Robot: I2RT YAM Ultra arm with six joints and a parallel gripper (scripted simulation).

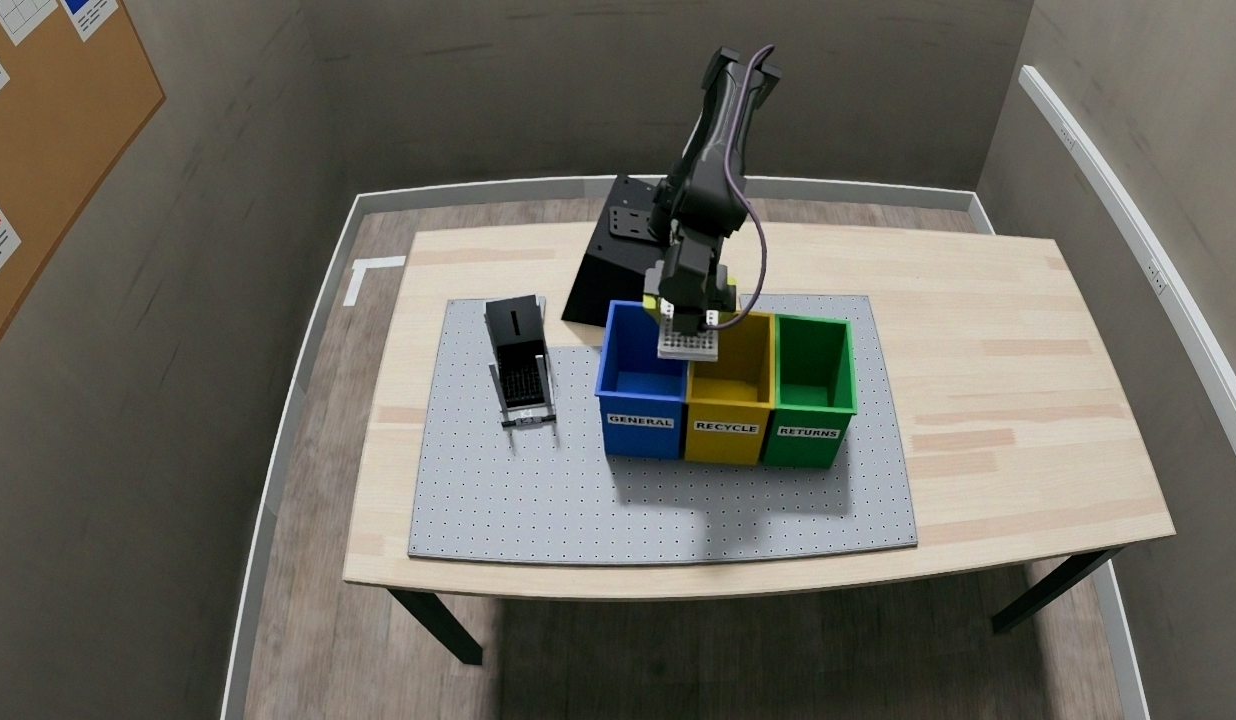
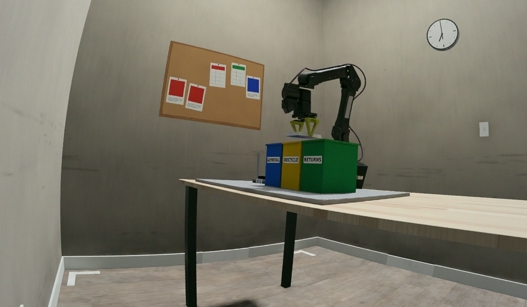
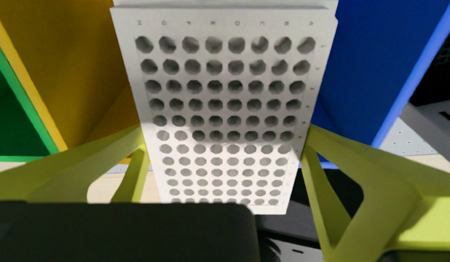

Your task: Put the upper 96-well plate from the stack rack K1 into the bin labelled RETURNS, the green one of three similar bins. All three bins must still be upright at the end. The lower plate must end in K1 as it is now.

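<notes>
Now: the green returns bin 50 mm ahead of my hand, 190 mm to the left of it and 130 mm below it. Also, from my hand: white 96-well plate right at my hand; then yellow recycle bin 30 mm ahead, 60 mm to the left, 130 mm below; then blue general bin 20 mm ahead, 70 mm to the right, 130 mm below.
</notes>
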